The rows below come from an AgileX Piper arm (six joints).
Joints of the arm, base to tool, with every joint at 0 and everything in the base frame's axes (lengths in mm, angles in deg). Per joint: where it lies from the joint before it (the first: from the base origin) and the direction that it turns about. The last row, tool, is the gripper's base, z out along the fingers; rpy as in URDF.
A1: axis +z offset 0 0 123
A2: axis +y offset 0 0 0
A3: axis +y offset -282.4 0 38.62
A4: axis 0.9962 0 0.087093 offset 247.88 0 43.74
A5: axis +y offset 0 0 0
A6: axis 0.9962 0 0.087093 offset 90.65 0 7.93
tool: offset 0 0 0 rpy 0 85.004 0
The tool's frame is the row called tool.
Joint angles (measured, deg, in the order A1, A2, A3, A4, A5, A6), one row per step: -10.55, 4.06, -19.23, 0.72, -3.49, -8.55; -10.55, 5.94, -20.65, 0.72, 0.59, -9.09; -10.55, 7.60, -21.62, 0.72, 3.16, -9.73; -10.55, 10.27, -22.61, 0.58, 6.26, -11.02; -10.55, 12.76, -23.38, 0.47, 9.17, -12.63; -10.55, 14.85, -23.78, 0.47, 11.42, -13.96; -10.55, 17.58, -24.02, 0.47, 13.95, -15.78; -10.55, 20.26, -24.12, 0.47, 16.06, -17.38; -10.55, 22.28, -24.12, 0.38, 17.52, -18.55; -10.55, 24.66, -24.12, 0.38, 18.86, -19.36; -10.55, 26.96, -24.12, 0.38, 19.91, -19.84; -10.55, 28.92, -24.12, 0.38, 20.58, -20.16; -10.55, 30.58, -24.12, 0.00, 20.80, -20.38; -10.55, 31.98, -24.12, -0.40, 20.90, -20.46; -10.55, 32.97, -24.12, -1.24, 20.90, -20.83; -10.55, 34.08, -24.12, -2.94, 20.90, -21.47
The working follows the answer.
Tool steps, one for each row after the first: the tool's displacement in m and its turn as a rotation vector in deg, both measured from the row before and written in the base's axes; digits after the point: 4 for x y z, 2 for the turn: 0.0055, -0.0009, 0.0006, 0.32, 4.56, -0.15; 0.0048, -0.0008, 0.0003, -0.01, 3.32, -0.16; 0.0084, -0.0015, -0.0014, -0.50, 4.95, -0.31; 0.0079, -0.0014, -0.0026, -0.83, 4.86, -0.25; 0.0067, -0.0012, -0.0036, -0.59, 4.11, -0.09; 0.0087, -0.0016, -0.0060, -0.88, 5.27, 0.02; 0.0082, -0.0015, -0.0065, -0.71, 4.90, 0.15; 0.0059, -0.0011, -0.0053, -0.59, 3.65, 0.18; 0.0067, -0.0012, -0.0059, -0.10, 3.80, 0.18; 0.0062, -0.0011, -0.0056, 0.16, 3.38, 0.14; 0.0052, -0.0010, -0.0046, 0.18, 2.64, 0.11; 0.0044, -0.0010, -0.0035, -0.23, 1.96, 0.08; 0.0037, -0.0009, -0.0029, -0.19, 1.56, 0.05; 0.0025, -0.0010, -0.0020, -0.97, 1.19, 0.20; 0.0027, -0.0015, -0.0023, -2.03, 1.52, 0.40
Tool pose at each row, in the base's axes (x y z in m, rotation vector in deg; rounded; the steps above come from the unrounded poses): 0.0316, -0.0060, 0.3251, 1.62, 66.58, -16.30; 0.0371, -0.0069, 0.3257, 1.35, 71.16, -16.43; 0.0419, -0.0077, 0.3260, 0.97, 74.45, -16.72; 0.0503, -0.0093, 0.3245, 0.02, 79.30, -17.51; 0.0581, -0.0107, 0.3219, -1.25, 84.01, -18.47; 0.0648, -0.0119, 0.3184, -2.34, 87.99, -19.09; 0.0735, -0.0135, 0.3124, -3.97, 93.06, -19.87; 0.0817, -0.0150, 0.3059, -5.55, 97.77, -20.40; 0.0876, -0.0161, 0.3006, -6.84, 101.26, -20.78; 0.0943, -0.0174, 0.2947, -7.84, 104.97, -20.71; 0.1005, -0.0185, 0.2891, -8.55, 108.31, -20.43; 0.1057, -0.0195, 0.2845, -9.07, 110.93, -20.13; 0.1101, -0.0205, 0.2810, -9.70, 112.81, -20.26; 0.1137, -0.0214, 0.2781, -10.19, 114.32, -20.39; 0.1163, -0.0224, 0.2761, -11.26, 115.31, -21.21; 0.1190, -0.0239, 0.2738, -13.27, 116.42, -22.97

